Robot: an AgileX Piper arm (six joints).
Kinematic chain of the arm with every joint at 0, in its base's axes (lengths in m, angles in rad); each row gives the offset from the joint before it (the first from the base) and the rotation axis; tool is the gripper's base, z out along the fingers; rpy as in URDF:
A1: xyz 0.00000 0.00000 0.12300 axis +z
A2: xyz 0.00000 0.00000 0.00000 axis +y
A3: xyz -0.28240 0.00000 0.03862 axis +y
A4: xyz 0.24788 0.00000 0.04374 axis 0.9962 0 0.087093
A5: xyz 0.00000 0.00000 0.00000 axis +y
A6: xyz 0.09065 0.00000 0.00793 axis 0.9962 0 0.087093
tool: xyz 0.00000 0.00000 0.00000 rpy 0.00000 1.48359 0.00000
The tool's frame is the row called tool.
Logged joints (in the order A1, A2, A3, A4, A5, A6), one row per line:
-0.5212 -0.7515 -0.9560 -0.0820 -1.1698 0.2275
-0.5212 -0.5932 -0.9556 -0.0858 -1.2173 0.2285
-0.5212 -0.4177 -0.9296 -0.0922 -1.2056 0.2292
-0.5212 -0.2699 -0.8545 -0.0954 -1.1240 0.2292
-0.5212 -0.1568 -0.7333 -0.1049 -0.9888 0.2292
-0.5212 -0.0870 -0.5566 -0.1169 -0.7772 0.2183
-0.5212 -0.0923 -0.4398 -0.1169 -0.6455 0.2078
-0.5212 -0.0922 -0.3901 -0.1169 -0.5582 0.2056
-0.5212 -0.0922 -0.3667 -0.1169 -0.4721 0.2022
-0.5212 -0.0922 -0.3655 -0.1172 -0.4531 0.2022
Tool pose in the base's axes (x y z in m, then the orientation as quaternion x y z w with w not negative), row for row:
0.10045 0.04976 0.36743 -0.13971 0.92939 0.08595 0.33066
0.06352 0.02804 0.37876 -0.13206 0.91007 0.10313 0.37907
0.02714 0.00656 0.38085 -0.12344 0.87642 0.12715 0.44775
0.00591 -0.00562 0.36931 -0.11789 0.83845 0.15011 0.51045
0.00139 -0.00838 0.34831 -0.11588 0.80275 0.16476 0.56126
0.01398 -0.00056 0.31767 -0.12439 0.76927 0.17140 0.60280
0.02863 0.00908 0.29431 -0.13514 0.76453 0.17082 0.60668
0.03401 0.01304 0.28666 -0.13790 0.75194 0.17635 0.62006
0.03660 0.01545 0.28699 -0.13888 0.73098 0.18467 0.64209
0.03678 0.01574 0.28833 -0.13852 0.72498 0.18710 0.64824
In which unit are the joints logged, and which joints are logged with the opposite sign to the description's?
The joints are logged in radians. Opposite sign: A1, A2, A5.
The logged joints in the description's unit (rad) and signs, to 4 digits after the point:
0.5212 0.7515 -0.9560 -0.0820 1.1698 0.2275
0.5212 0.5932 -0.9556 -0.0858 1.2173 0.2285
0.5212 0.4177 -0.9296 -0.0922 1.2056 0.2292
0.5212 0.2699 -0.8545 -0.0954 1.1240 0.2292
0.5212 0.1568 -0.7333 -0.1049 0.9888 0.2292
0.5212 0.0870 -0.5566 -0.1169 0.7772 0.2183
0.5212 0.0923 -0.4398 -0.1169 0.6455 0.2078
0.5212 0.0922 -0.3901 -0.1169 0.5582 0.2056
0.5212 0.0922 -0.3667 -0.1169 0.4721 0.2022
0.5212 0.0922 -0.3655 -0.1172 0.4531 0.2022

